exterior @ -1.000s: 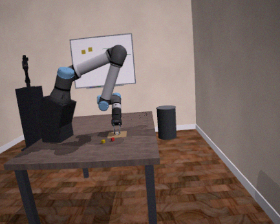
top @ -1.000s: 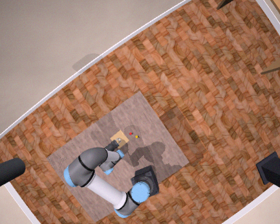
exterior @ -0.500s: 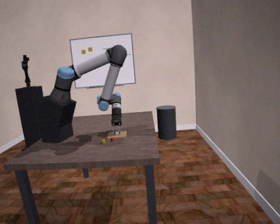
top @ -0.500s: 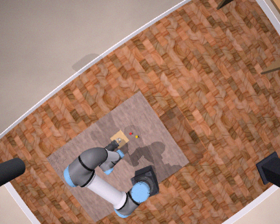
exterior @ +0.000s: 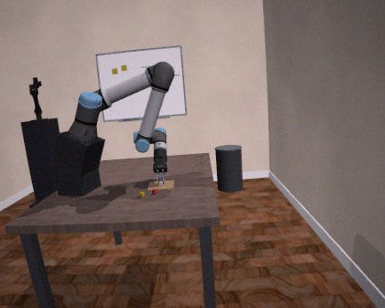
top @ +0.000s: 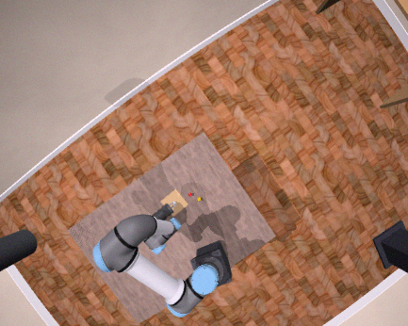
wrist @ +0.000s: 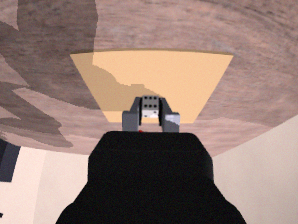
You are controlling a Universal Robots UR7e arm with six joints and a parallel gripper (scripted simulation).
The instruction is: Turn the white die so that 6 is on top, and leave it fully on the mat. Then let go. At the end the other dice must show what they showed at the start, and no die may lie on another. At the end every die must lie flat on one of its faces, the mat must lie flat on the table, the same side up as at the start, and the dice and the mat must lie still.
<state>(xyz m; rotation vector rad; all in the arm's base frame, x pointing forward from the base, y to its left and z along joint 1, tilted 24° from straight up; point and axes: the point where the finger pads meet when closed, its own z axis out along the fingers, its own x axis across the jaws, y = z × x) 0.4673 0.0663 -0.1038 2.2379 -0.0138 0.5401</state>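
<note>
Now: hand 2 cm above the tan mat and 1 cm to the left of it. Also, from my hand: yellow die 18 cm to the right, 6 cm behind, 2 cm below; then white die 1 cm to the right, 1 cm below; then red die 14 cm to the right, 2 cm below.
</note>
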